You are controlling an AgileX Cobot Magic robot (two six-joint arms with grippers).
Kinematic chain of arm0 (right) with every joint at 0, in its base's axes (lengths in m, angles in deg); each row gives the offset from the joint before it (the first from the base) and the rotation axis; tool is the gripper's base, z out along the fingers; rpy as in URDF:
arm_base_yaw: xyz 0 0 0.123 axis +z
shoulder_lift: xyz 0 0 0 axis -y
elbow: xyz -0.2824 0 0.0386 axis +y
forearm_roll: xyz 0.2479 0 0.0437 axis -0.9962 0 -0.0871
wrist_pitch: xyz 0 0 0 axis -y
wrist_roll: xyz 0.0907 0 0.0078 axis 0.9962 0 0.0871
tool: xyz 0 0 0 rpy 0 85 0
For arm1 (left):
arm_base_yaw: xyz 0 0 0.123 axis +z
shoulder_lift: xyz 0 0 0 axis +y
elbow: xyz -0.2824 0 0.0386 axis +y
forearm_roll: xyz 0.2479 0 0.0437 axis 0.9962 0 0.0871
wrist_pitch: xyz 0 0 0 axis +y
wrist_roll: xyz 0.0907 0 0.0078 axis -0.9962 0 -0.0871
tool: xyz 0 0 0 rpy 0 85 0
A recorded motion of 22 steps. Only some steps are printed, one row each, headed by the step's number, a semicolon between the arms.
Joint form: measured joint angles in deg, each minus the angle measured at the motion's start. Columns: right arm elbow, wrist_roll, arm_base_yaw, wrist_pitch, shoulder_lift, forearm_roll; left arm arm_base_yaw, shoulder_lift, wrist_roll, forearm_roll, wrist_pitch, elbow.
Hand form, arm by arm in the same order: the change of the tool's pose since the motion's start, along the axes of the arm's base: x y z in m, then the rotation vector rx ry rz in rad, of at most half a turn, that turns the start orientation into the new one. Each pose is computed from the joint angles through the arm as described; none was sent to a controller.
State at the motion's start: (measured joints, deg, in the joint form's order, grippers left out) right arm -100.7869 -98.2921 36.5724 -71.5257 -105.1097 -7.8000; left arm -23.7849 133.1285 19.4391 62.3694 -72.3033 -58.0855
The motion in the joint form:
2: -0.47 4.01 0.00 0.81 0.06 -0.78; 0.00 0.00 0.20 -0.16 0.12 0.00
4: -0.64 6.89 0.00 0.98 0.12 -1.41; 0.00 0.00 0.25 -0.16 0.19 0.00
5: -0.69 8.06 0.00 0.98 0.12 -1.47; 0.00 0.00 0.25 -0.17 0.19 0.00
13: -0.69 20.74 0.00 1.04 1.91 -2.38; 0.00 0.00 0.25 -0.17 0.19 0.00
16: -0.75 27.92 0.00 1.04 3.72 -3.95; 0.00 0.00 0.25 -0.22 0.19 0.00
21: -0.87 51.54 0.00 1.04 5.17 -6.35; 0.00 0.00 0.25 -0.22 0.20 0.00
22: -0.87 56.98 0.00 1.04 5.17 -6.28; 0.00 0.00 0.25 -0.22 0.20 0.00
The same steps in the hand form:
2: 0.0005 0.0018 0.0033 0.0382 0.0112 -0.0670; 0.0003 0.0001 -0.0001 0.0006 0.0040 0.0037
4: 0.0001 0.0026 0.0048 0.0608 0.0285 -0.1138; 0.0003 0.0001 -0.0002 0.0017 0.0050 0.0042
5: 0.0001 0.0027 0.0051 0.0660 0.0350 -0.1328; 0.0003 0.0001 -0.0002 0.0016 0.0050 0.0044
13: -0.0060 -0.0001 0.0175 0.1424 0.0944 -0.3353; 0.0003 0.0001 -0.0002 0.0016 0.0050 0.0044
16: -0.0131 -0.0025 0.0303 0.2094 0.1360 -0.4455; 0.0004 0.0001 -0.0002 0.0014 0.0051 0.0052
21: -0.0200 -0.0033 0.0413 0.3326 0.3066 -0.8129; 0.0004 0.0001 -0.0002 0.0015 0.0051 0.0053
22: -0.0199 -0.0034 0.0412 0.3487 0.3416 -0.8994; 0.0004 0.0001 -0.0002 0.0015 0.0051 0.0053

